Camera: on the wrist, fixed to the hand. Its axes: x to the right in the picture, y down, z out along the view.
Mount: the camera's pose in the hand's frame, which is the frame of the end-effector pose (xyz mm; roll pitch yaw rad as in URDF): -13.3 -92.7 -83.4 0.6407 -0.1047 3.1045
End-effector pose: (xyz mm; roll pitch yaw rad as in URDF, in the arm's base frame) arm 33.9 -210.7 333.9 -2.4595 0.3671 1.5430
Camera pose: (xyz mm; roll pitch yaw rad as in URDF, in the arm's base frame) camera 15.4 -178.4 453.6 3.1102 -0.2623 -1.6372
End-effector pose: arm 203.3 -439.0 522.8 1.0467 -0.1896 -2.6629
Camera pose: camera 206.4 -466.5 400.5 -0.3973 0.1048 0.5512
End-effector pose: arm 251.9 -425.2 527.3 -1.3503 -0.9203 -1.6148
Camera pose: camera 153.2 -355.3 560.4 1.8422 0.9254 1.3428
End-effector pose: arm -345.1 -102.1 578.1 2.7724 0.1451 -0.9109
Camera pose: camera -257.2 -25.3 623.9 -2.1411 -0.0605 2.3030
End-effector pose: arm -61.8 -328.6 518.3 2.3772 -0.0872 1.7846
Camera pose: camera -180.9 -367.7 513.2 -1.7273 0.1367 -1.2569
